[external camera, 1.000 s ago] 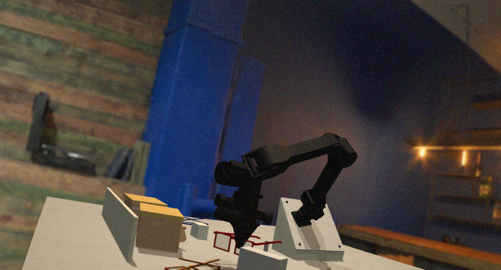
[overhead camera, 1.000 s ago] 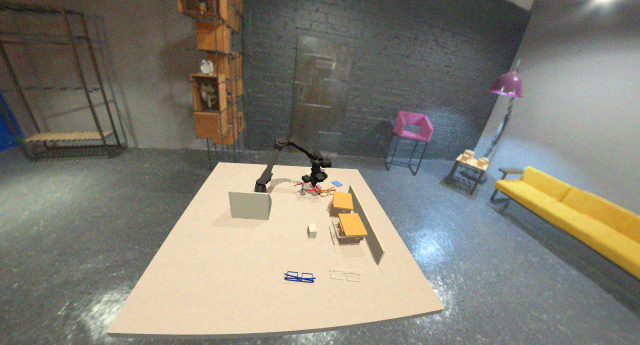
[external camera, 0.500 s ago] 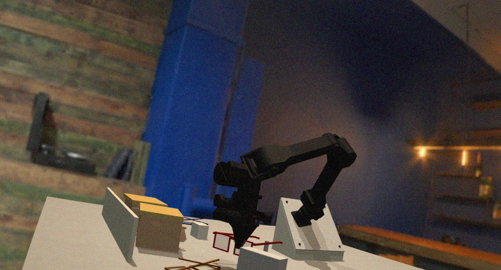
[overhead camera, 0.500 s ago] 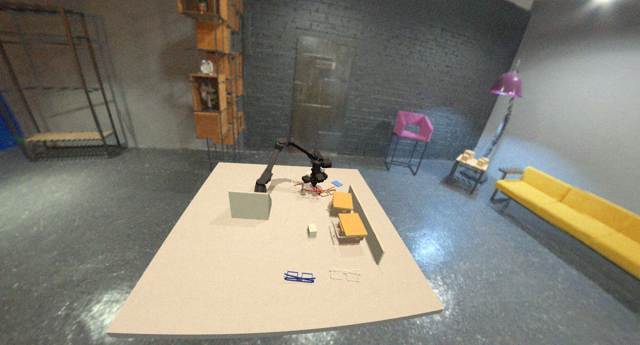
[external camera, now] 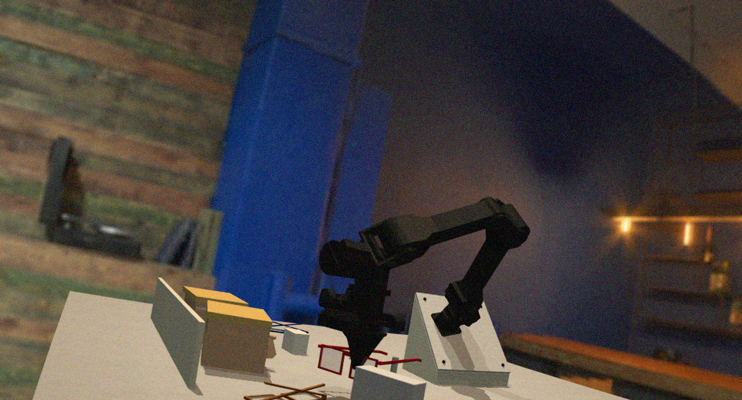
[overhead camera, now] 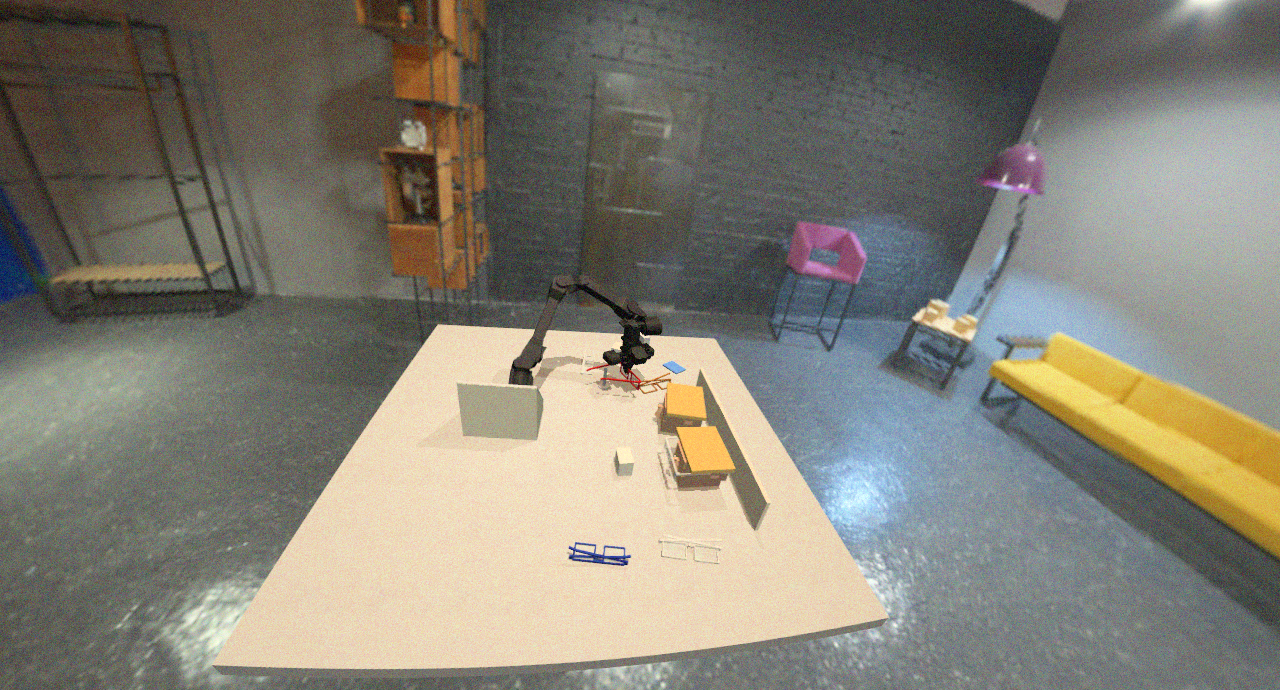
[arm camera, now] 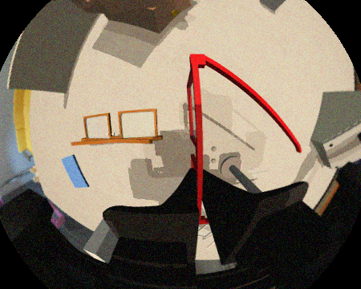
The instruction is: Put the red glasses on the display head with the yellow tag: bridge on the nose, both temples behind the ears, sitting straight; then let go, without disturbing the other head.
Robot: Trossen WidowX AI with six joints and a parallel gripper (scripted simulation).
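Now: the red glasses 6 cm behind my gripper tip, 3 cm to the right of it and 1 cm above it. Also, from my gripper tip: long grey wall (23 cm ahead, 35 cm to the right, 1 cm below); blue tag (24 cm ahead, 12 cm to the left, 6 cm below).
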